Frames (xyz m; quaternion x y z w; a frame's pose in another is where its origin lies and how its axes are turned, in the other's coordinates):
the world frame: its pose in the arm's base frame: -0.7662 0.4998 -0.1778 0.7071 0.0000 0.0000 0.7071
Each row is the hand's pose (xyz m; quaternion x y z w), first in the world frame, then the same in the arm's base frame.
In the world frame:
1: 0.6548 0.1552 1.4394 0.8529 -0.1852 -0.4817 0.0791
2: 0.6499 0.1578 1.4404 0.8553 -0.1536 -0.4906 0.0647
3: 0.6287 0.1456 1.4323 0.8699 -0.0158 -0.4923 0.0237
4: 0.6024 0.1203 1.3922 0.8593 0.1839 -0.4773 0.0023
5: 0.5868 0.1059 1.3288 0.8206 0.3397 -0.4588 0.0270
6: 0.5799 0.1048 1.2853 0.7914 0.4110 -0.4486 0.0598
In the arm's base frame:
1: -0.1114 -0.9396 -0.0226 -0.6590 -0.2097 0.4716 0.5472
2: -0.1163 -0.9406 -0.0200 -0.6505 -0.2383 0.4555 0.5590
3: -0.1375 -0.9325 -0.0322 -0.6319 -0.3370 0.3593 0.5984
4: -0.1638 -0.8924 -0.0575 -0.6092 -0.4675 0.2075 0.6060
5: -0.1794 -0.8290 -0.0719 -0.5993 -0.5646 0.0842 0.5612
6: -0.1863 -0.7855 -0.0730 -0.6019 -0.6078 0.0266 0.5173

